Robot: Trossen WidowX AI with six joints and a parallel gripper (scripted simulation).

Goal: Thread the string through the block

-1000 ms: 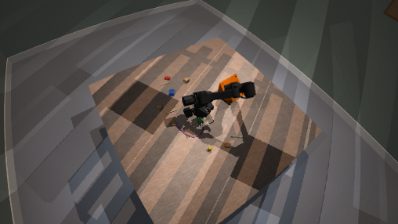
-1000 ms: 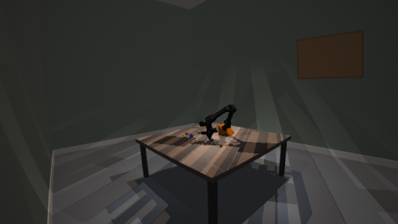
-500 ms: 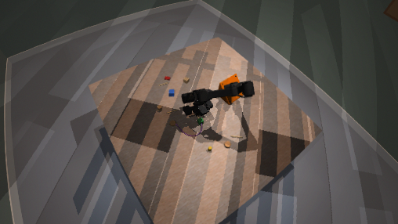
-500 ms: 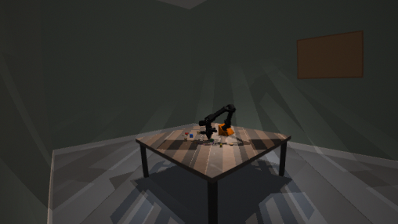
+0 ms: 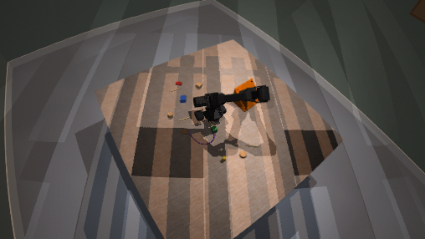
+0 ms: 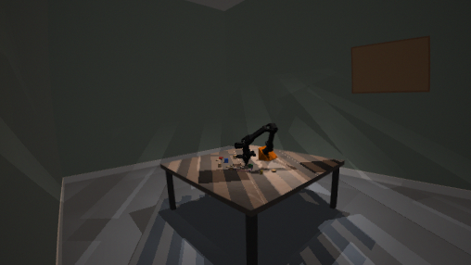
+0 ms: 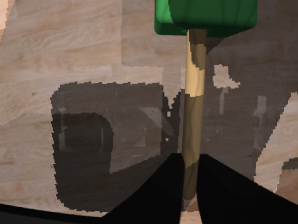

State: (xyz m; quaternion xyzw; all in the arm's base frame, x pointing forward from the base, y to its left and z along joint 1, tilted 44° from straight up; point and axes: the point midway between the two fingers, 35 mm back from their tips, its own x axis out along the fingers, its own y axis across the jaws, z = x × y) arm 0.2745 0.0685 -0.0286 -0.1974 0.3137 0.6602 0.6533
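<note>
Now: the green wooden block 70 mm to the left of my gripper tip, 10 mm ahead of it and 10 mm above it. From my gripper tip the other things lie so: thin wooden stick: 40 mm to the left, 10 mm ahead, 10 mm above; blue cube: 230 mm to the right, 60 mm ahead, 10 mm above; round wooden button: 170 mm ahead, 10 mm to the right.
</note>
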